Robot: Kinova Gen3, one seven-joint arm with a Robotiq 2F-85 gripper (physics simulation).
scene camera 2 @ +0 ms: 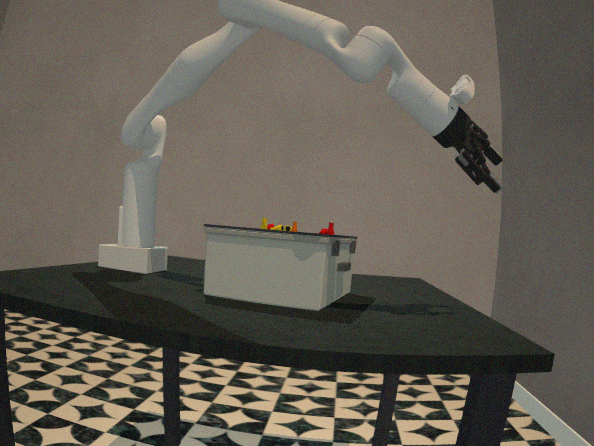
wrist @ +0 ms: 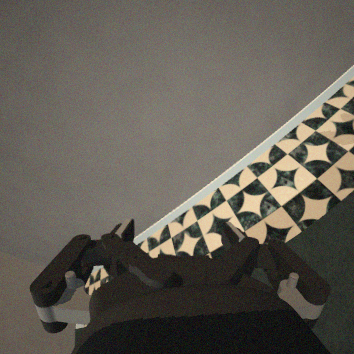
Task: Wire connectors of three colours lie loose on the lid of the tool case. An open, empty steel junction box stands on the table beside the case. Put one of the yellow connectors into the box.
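Frame: origin at the arm's base, x ahead, y left, z up, level; centimetres.
Seen in the pictures: gripper, fingertip midpoint: [scene camera 2: 499, 175] [wrist: 178, 230]; arm's base at its link origin: [scene camera 2: 137, 246].
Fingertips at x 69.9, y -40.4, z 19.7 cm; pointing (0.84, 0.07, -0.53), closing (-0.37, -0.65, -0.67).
Note:
Offsets run from my fingertips to a thing's top centre. "spot": to the spot under its first point. Level surfaces: height alone.
A yellow connector {dx -39.8, dy +19.7, dz -10.7 cm} [scene camera 2: 264, 223] stands upright on the dark lid {spot: dx -45.9, dy +9.3, dz -13.2 cm} [scene camera 2: 230, 228] of the pale tool case {dx -34.4, dy +20.9, dz -12.8 cm} [scene camera 2: 265, 275] in the scene view. More yellow {dx -37.2, dy +22.6, dz -11.7 cm} [scene camera 2: 277, 228] shows low on the lid beside it, lying down; whether it is one connector or two is hard to tell. An orange connector {dx -33.9, dy +20.8, dz -11.0 cm} [scene camera 2: 294, 227] and a red connector {dx -26.3, dy +24.1, dz -10.4 cm} [scene camera 2: 330, 228] stand to the right, with more red low down near them. The steel junction box does not show in either view. My gripper [scene camera 2: 495, 175] [wrist: 178, 230] is open and empty, high up and well to the right of the case.
The dark table {dz -25.3 cm} [scene camera 2: 425, 335] carries the case and the arm's white base [scene camera 2: 125, 257] at the back left. The case has latches and a handle on its right end. The wrist view shows wall, checkered floor [wrist: 285, 177] and a dark green surface at the right.

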